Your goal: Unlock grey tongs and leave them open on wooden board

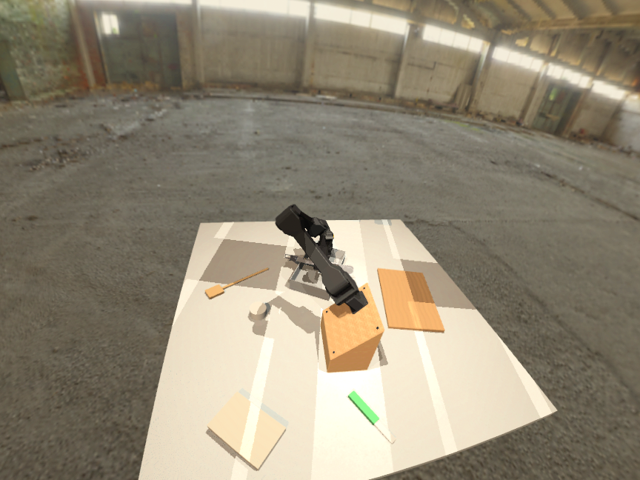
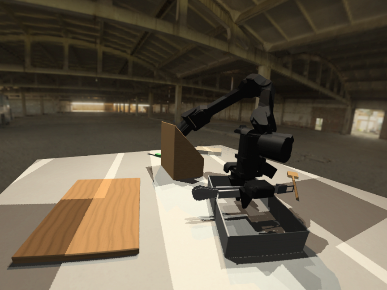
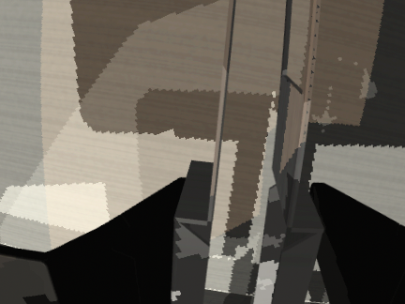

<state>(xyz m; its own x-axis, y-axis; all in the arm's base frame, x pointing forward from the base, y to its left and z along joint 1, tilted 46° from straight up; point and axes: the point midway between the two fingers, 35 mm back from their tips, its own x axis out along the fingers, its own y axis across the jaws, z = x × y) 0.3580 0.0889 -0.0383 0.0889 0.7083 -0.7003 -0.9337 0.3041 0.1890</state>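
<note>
The roasting tin is 1 cm ahead of my gripper tip and 1 cm to the left of it. From my gripper tip the other things lie so: yellow lock piece 3 cm ahead, 8 cm to the left, 4 cm above; then wooden board 19 cm behind, 37 cm to the right, 2 cm below; then white puck 21 cm behind, 30 cm to the left, 1 cm below.
</note>
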